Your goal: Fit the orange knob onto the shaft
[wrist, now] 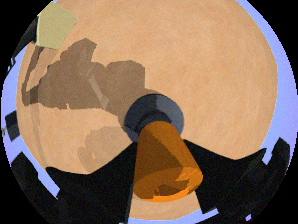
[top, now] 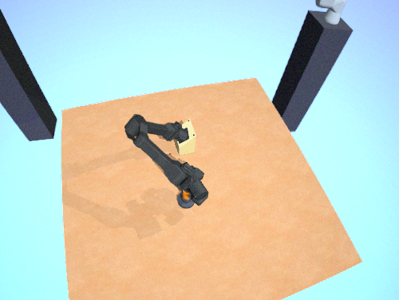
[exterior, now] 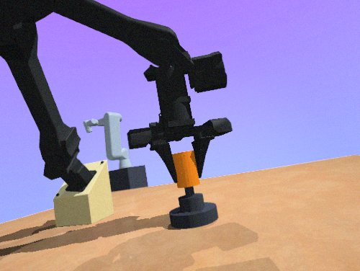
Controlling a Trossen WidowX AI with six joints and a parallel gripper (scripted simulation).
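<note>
Right now the orange knob is 2 cm above my gripper tip. From my gripper tip the other things lie so: dark round pedestal: 4 cm below.
</note>
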